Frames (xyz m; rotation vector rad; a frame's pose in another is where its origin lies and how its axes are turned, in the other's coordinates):
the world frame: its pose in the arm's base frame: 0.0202 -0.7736 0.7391 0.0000 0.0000 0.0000
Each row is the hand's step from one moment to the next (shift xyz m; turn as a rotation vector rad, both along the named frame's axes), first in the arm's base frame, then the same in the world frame.
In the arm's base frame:
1: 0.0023 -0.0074 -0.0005 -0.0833 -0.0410 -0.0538
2: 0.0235 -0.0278 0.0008 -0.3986 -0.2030 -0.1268
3: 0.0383 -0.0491 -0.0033 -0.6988 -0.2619 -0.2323
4: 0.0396 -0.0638 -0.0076 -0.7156 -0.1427 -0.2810
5: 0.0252 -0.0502 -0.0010 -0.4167 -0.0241 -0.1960
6: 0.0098 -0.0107 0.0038 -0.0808 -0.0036 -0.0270
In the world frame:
1: 0.0023 -0.0074 -0.0005 -0.0833 -0.0410 -0.0538
2: 0.0235 -0.0278 0.0008 -0.3986 -0.2030 -0.1268
3: 0.0383 -0.0491 -0.0033 -0.6988 -0.2619 -0.2323
4: 0.0396 -0.0638 -0.0076 -0.7156 -0.1427 -0.2810
5: 0.0252 -0.0502 -0.0010 -0.4167 -0.0241 -0.1960
6: 0.0098 -0.0107 0.0038 -0.0808 -0.0036 -0.0270

